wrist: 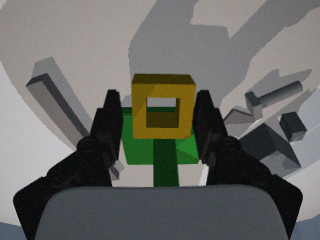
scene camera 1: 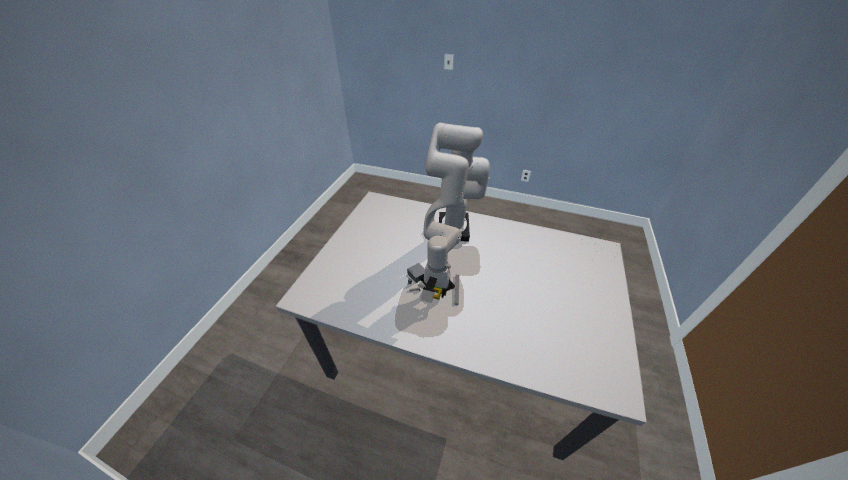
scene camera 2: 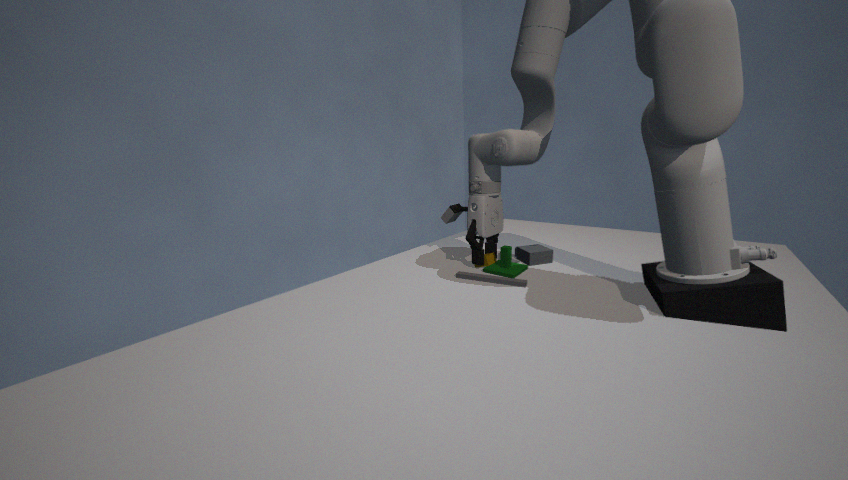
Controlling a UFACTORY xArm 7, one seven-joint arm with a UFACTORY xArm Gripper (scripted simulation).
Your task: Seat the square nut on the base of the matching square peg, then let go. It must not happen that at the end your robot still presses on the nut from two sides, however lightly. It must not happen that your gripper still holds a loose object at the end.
Labels:
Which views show my gripper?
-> The wrist view, scene camera 1 and scene camera 2: all of them.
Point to a grey block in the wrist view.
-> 263,143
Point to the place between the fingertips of my gripper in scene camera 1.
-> At 436,293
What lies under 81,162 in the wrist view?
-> My gripper.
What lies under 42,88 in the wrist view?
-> A grey bar.

